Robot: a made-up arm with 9 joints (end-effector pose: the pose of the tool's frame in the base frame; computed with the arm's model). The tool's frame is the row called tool.
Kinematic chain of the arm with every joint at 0, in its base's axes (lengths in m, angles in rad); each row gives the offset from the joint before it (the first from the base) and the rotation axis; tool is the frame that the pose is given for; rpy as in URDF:
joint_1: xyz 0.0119 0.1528 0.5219 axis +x
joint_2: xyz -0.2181 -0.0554 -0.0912 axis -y
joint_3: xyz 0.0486 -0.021 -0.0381 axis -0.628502 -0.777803 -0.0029
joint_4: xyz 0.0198 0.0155 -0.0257 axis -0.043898 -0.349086 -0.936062
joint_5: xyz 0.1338 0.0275 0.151 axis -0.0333 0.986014 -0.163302
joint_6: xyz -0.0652 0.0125 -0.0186 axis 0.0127 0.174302 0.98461
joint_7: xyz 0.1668 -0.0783 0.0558 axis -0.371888 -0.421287 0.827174
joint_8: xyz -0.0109 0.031 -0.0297 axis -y
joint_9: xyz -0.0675 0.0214 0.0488 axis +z
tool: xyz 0.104 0.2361 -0.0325 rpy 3.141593 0 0
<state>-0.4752 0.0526 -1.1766 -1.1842 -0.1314 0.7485 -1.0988 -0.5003 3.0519</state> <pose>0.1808 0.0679 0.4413 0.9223 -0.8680 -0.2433</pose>
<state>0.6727 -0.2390 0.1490 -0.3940 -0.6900 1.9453 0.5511 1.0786 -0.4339</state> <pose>-0.2364 0.1648 0.4589 -0.1907 -1.8687 -0.8325</pose>
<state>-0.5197 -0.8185 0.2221 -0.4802 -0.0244 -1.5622 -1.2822 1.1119 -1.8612</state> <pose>-0.1241 0.0612 0.6283 -1.0948 -2.0543 1.8812</pose>
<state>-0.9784 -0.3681 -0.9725 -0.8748 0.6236 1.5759 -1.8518 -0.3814 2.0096</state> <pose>0.3135 0.3286 0.3952 0.2385 0.0444 1.3532</pose>
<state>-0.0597 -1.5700 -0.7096 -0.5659 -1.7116 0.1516 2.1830 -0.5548 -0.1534</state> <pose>-0.2561 0.2429 -0.0135 2.4214 1.0533 0.6688</pose>
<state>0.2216 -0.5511 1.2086 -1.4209 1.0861 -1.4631 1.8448 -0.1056 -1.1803</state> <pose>-0.0283 0.3127 0.3500 1.0493 0.7992 0.4421</pose>
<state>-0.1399 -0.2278 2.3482 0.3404 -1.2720 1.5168 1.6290 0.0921 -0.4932</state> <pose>-0.1115 0.2389 0.4877 -1.1771 0.6693 -0.4743</pose>
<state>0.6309 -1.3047 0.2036 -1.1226 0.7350 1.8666 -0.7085 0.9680 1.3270</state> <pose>0.0971 0.1095 0.5002 0.9273 -0.9332 0.2241</pose>
